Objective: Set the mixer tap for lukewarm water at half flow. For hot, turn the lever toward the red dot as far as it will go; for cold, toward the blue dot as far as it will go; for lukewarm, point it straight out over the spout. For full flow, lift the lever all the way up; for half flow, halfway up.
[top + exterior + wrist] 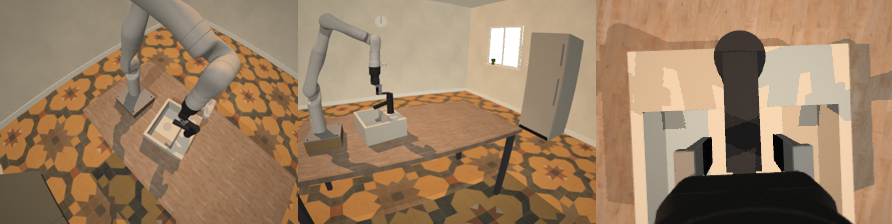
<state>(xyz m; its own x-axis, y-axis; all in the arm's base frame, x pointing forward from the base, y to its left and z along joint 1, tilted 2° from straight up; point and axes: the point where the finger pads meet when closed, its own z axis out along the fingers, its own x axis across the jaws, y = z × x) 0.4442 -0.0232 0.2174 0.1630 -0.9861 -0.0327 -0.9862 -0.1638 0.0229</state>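
My gripper is now 3 cm short of the black lever and 2 cm above it. From my hand the other things lie so: sink basin (26 cm below, 4 cm behind, 1 cm to the right); black mixer tap (7 cm below, 5 cm ahead, 1 cm to the left).
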